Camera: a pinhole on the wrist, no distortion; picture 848 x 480 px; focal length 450.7 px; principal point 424.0 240.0 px. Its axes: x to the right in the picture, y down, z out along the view. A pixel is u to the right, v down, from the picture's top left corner.
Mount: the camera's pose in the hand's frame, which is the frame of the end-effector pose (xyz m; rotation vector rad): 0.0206 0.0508 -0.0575 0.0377 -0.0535 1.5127
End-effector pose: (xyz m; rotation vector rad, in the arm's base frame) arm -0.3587 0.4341 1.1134 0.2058 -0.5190 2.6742
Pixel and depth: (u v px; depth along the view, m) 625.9 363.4 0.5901
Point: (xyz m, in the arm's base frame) -0.3235 -0.0702 1.4922
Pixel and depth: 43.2 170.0 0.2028
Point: -0.3302 0.5096 1.2900
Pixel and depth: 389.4 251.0 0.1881
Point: -0.3727 0.3670 1.2268
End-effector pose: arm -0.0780 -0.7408 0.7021 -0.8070 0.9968 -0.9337
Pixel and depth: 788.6 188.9 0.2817
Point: 0.2272 -0.6659 0.5321
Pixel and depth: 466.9 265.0 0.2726
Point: 0.1406 -0.6917 0.7190
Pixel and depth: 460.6 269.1 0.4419
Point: 0.2952 -0.6553 0.7800
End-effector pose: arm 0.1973 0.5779 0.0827 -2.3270 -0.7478 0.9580
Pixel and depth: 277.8 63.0 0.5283
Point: -0.0674 0.9451 -0.1992
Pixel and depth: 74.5 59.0 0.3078
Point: 0.0348 0.8704 0.0110
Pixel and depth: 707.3 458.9 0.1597
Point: 0.1283 0.4646 -0.0515
